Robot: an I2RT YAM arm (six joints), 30 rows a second.
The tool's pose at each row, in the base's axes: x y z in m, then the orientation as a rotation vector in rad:
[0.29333, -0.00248, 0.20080, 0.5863, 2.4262, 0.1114]
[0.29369, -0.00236, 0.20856, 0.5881, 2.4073, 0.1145]
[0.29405, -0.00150, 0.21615, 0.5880, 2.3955, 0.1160]
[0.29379, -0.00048, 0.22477, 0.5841, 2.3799, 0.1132]
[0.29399, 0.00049, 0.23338, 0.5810, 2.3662, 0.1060]
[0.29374, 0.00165, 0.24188, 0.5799, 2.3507, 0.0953]
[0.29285, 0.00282, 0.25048, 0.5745, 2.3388, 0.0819]
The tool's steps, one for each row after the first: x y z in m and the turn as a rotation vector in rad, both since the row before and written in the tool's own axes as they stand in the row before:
[-0.00457, 0.00194, -0.00597, -0.0055, -0.0172, 0.0046]
[-0.00424, 0.00262, -0.00580, -0.0035, -0.0110, 0.0019]
[-0.00441, 0.00279, -0.00694, -0.0024, -0.0160, -0.0013]
[-0.00485, 0.00293, -0.00656, 0.0013, -0.0150, -0.0022]
[-0.00450, 0.00289, -0.00671, 0.0040, -0.0171, -0.0014]
[-0.00426, 0.00264, -0.00714, 0.0053, -0.0148, -0.0058]

